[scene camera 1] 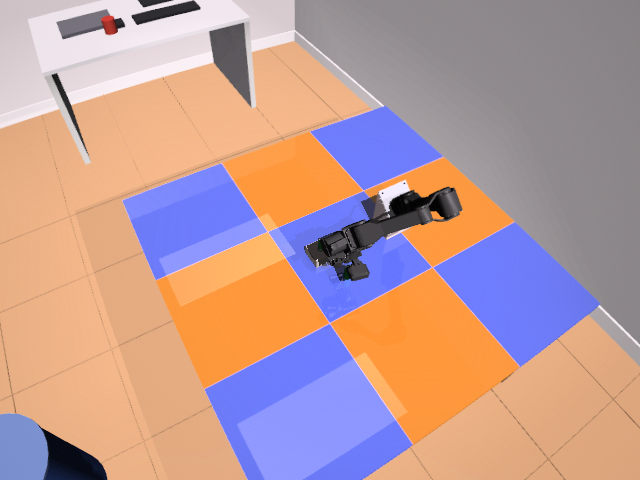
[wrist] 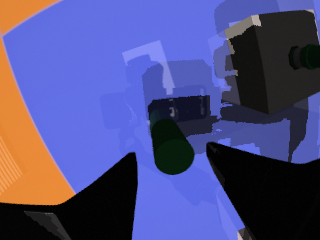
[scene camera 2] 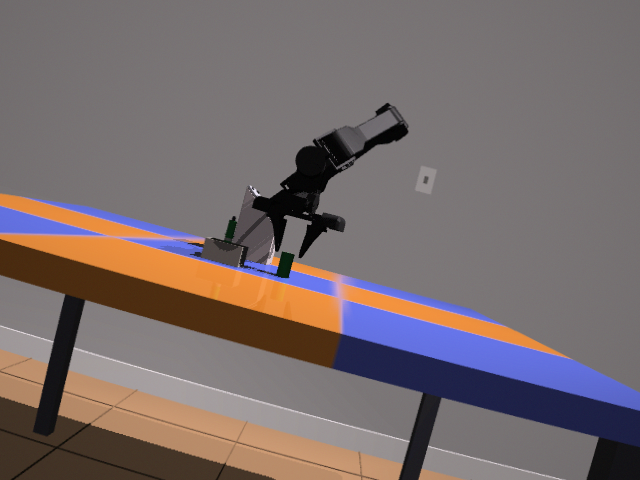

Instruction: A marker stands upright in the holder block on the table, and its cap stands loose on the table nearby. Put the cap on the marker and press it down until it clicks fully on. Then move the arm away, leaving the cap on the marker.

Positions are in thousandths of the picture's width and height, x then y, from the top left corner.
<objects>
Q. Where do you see a holder block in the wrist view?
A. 758, 181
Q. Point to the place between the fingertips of the gripper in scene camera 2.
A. At 451, 530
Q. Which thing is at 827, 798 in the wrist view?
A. The gripper.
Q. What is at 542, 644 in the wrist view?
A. A green cap.
</objects>
